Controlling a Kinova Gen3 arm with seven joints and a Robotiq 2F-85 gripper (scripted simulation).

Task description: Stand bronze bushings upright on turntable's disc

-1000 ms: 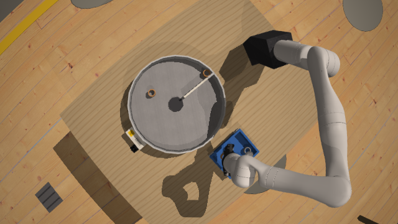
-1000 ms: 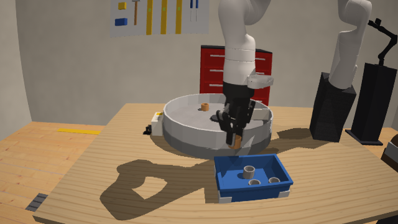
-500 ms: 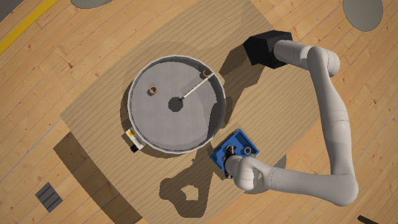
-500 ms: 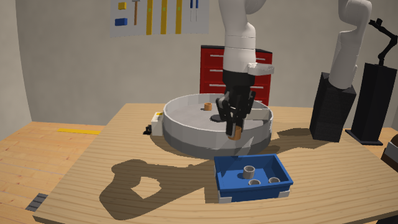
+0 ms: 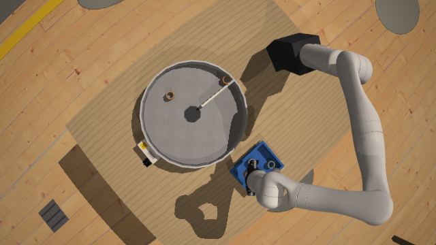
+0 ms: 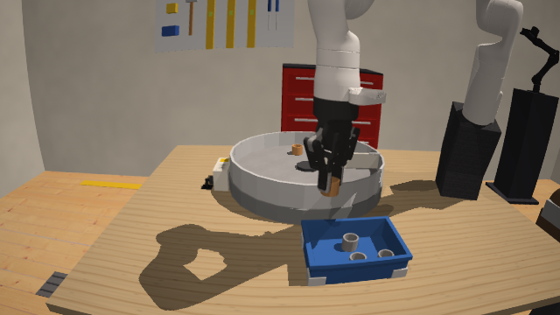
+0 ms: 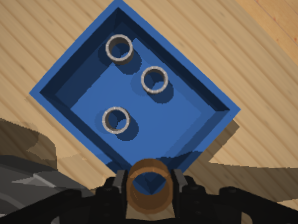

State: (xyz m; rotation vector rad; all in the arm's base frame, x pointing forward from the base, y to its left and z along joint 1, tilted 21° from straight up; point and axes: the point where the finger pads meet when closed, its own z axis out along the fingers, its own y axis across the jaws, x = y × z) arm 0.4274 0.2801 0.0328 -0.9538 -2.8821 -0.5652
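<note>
My gripper is now 30 cm to the left of the grey turntable disc, 10 cm above it and 5 cm short of it. From my hand the other things lie so: blue crate (13 cm below, 6 cm behind, 2 cm to the left).
</note>
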